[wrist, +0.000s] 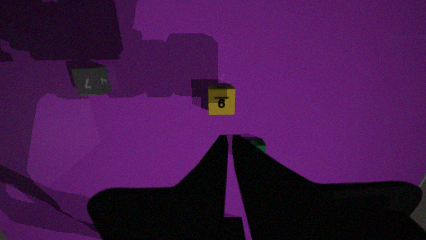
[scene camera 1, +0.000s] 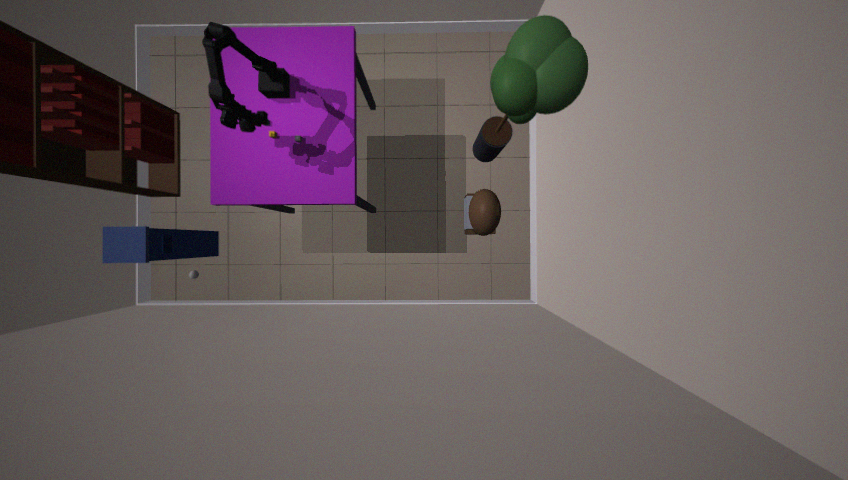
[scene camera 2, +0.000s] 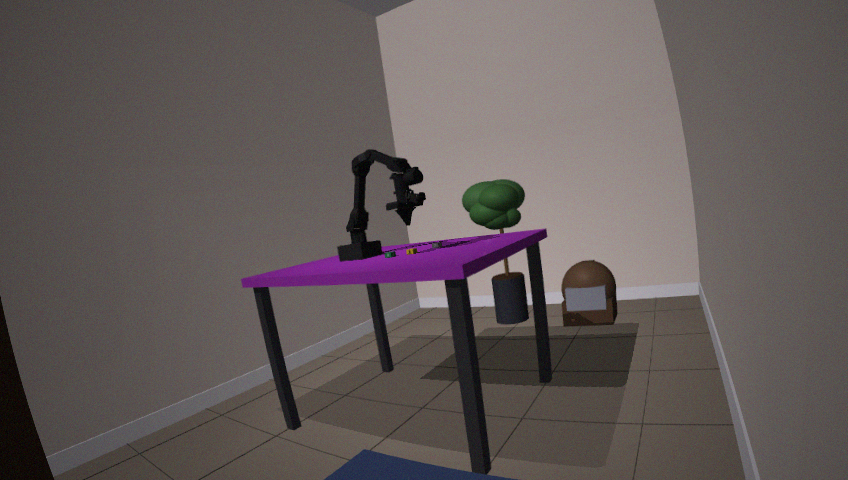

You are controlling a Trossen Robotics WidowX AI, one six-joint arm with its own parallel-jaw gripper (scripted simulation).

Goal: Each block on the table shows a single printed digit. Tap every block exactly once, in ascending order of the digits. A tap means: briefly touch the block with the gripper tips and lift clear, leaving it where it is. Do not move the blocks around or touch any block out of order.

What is my gripper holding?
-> Nothing.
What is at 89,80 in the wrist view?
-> A grey block.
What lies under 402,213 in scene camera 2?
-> My gripper.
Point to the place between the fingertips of my gripper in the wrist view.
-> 229,141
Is my gripper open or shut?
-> Shut.
